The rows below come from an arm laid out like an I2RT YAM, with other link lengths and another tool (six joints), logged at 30 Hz.
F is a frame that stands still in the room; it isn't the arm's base.
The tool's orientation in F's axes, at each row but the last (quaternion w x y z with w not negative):
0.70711, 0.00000, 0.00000, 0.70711
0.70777, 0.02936, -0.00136, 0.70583
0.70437, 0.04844, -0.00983, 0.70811
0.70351, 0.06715, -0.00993, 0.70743
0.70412, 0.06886, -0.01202, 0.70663
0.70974, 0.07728, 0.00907, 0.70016
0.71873, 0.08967, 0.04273, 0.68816
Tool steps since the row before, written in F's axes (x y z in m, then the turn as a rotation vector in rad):
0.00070, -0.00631, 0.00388, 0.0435, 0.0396, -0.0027
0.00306, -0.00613, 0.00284, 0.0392, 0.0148, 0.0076
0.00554, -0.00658, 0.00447, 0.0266, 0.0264, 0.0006
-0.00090, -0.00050, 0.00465, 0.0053, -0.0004, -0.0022
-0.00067, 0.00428, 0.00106, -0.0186, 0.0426, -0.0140
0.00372, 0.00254, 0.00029, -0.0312, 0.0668, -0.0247
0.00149, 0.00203, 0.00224, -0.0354, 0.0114, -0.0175
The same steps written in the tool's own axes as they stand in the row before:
-0.00631, -0.00070, 0.00388, 0.0396, -0.0435, -0.0027
-0.00599, -0.00296, 0.00322, 0.0153, -0.0388, 0.0085
-0.00621, -0.00524, 0.00529, 0.0263, -0.0267, -0.0001
0.00001, 0.00128, 0.00459, -0.0006, -0.0055, -0.0017
0.00437, 0.00072, 0.00051, 0.0407, 0.0171, -0.0202
0.00263, -0.00364, 0.00049, 0.0635, 0.0285, -0.0347
0.00224, -0.00097, 0.00233, 0.0085, 0.0319, -0.0245

